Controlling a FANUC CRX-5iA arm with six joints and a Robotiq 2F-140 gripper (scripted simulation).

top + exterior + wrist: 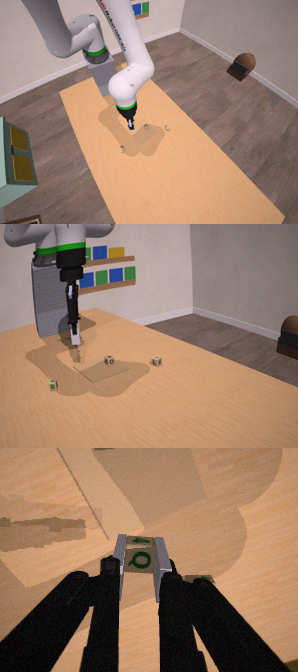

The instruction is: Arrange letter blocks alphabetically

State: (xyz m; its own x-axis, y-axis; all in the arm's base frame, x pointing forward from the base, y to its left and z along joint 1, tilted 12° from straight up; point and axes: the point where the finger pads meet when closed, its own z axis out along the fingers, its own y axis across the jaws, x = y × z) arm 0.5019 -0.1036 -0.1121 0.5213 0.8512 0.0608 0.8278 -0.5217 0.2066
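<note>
Right now the thin tan mat is 130 mm below my hand, 60 mm to the left of it and 20 mm ahead of it.
</note>
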